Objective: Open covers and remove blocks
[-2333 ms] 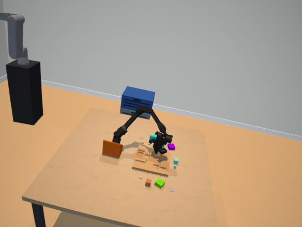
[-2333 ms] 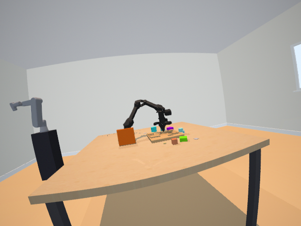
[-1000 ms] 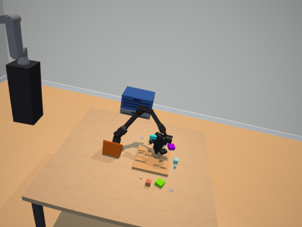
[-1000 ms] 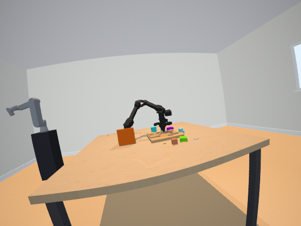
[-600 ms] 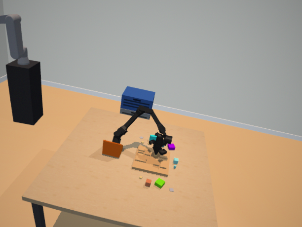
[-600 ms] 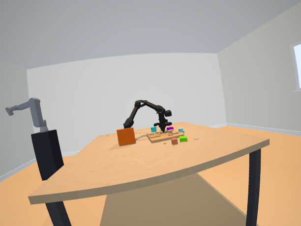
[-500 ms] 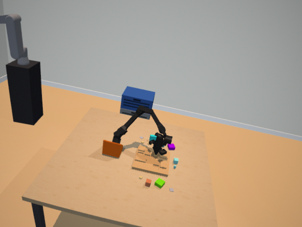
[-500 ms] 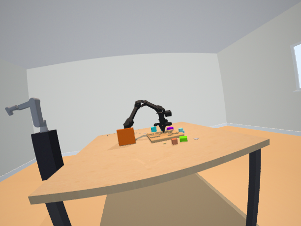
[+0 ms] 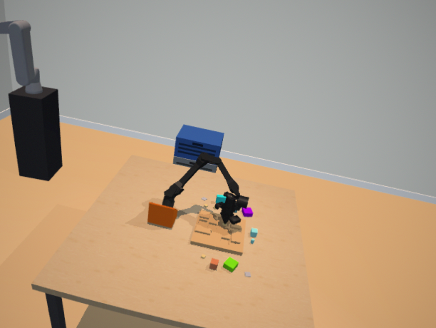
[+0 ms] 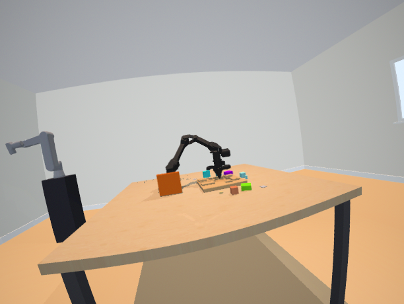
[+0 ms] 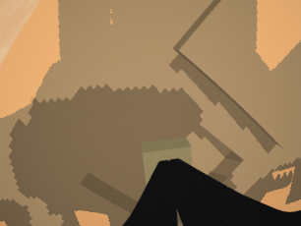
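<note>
My gripper tip is 5 cm to the left of the wooden puzzle board and 3 cm past it. From my gripper tip the other things lie so: blue-teal cube 17 cm to the left, 6 cm ahead; purple block 16 cm to the left, 15 cm ahead, 1 cm below; light cyan block 18 cm ahead, 4 cm to the right.
</note>
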